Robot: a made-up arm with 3 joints.
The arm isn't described. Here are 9 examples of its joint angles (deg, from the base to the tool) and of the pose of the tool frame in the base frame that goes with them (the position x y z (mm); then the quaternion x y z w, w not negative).
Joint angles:
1: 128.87 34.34 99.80
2: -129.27 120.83 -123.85
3: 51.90 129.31 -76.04
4: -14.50 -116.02 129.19
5: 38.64 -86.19 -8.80
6: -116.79 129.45 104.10
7: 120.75 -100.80 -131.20
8: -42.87 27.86 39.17
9: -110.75 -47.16 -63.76
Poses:
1: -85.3 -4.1 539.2 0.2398 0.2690 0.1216 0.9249
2: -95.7 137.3 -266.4 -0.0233 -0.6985 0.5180 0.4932
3: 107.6 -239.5 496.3 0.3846 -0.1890 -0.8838 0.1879
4: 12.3 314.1 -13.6 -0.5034 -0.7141 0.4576 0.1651
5: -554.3 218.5 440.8 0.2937 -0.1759 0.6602 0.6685
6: -124.1 -313.5 26.1 0.4001 0.0999 0.8987 0.1491
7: -75.9 -478.1 255.6 -0.5159 -0.0702 -0.7673 0.3744
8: 69.4 298.7 -327.8 -0.6370 -0.0078 -0.2406 0.7323
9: -336.1 132.8 -423.6 -0.3654 0.3996 0.0192 0.8405
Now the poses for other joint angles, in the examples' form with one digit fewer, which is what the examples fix.
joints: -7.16 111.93 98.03
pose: -94 236 -65 -0.445 0.590 -0.582 0.340
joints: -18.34 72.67 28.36
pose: 265 321 -58 -0.319 0.052 -0.590 0.740
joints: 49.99 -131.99 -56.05
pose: -384 -207 423 0.325 0.048 0.912 0.245
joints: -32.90 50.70 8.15
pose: 249 442 -138 -0.317 -0.092 -0.418 0.846
